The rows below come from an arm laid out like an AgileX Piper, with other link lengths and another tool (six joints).
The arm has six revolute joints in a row. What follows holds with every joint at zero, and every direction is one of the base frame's. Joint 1 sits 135.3 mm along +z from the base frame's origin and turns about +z. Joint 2 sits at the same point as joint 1 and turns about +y. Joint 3 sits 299.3 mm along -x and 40.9 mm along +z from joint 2 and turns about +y. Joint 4 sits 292.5 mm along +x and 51.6 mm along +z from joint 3 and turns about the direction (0.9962, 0, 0.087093). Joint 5 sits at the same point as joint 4 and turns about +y. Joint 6 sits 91.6 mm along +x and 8 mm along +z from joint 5 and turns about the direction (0.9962, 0, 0.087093). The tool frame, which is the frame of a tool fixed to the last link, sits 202.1 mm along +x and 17 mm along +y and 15.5 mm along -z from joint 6; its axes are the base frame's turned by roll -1.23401, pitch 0.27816 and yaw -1.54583 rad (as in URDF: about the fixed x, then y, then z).
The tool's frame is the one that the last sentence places.
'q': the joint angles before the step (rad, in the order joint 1, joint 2, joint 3, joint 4, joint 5, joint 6). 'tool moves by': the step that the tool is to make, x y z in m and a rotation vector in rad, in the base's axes. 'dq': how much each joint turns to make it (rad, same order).
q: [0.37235 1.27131 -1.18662 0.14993 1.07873 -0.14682]
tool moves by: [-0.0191 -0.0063 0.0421 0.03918 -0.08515 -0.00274]
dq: [-0.00021 -0.13123 -0.00378 0.00070 0.04054 0.01019]
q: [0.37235 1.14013 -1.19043 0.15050 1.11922 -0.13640]
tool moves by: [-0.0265 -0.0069 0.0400 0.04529 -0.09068 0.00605]
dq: [0.00026 -0.14143 0.00012 0.00902 0.04047 0.00276]
